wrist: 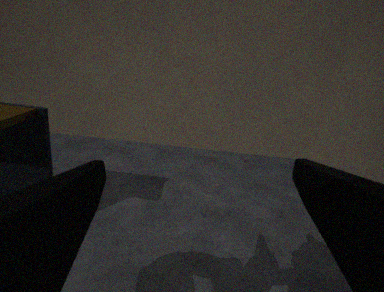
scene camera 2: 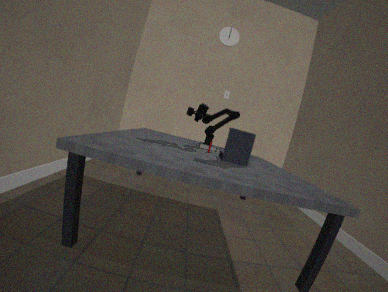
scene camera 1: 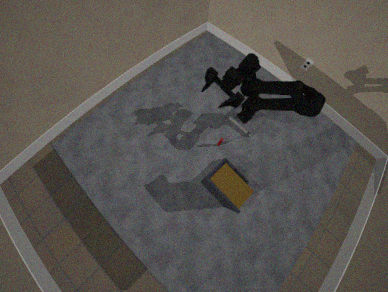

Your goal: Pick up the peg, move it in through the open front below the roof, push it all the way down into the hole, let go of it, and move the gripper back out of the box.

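Pixels of known places: gripper, between the fingertips: [wrist: 200, 169] [scene camera 2: 199, 114] [scene camera 1: 210, 99]; arm's base, origin of its link: [scene camera 2: 207, 144] [scene camera 1: 244, 116].
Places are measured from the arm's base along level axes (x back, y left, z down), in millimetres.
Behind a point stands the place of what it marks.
Note:
The red peg [scene camera 1: 220, 142] {x -216, y 34, z -20 mm} [scene camera 2: 210, 146] {x -216, y 32, z -12 mm} stands upright on the table, between the arm's base and the box. It does not show in the wrist view. The box [scene camera 2: 239, 146] {x -400, y 201, z -75 mm} [wrist: 42, 142] {x -396, y 124, z -121 mm} is dark blue-grey with a yellow roof [scene camera 1: 231, 185] {x -351, y 194, z -169 mm} [wrist: 11, 112] {x -365, y 139, z -169 mm}; its open front and the hole cannot be made out. My gripper [scene camera 1: 211, 98] {x -209, y -100, z -211 mm} [scene camera 2: 190, 111] [wrist: 200, 169] {x -209, y -100, z -211 mm} is open, with nothing between its fingers. It is raised above the table, apart from both peg and box. In the wrist view the box is at the left edge, beyond the left finger.
The grey table [scene camera 1: 175, 245] {x -668, y 270, z 33 mm} [scene camera 2: 300, 192] {x -703, y 480, z 33 mm} [wrist: 225, 200] {x -574, y -171, z 33 mm} carries shadows of the arm and the box. The arm's base stands behind the peg in scene camera 2. A narrow pale strip [scene camera 1: 239, 126] {x -50, y 23, z 22 mm} lies near the base. The table's far edge crosses the wrist view.

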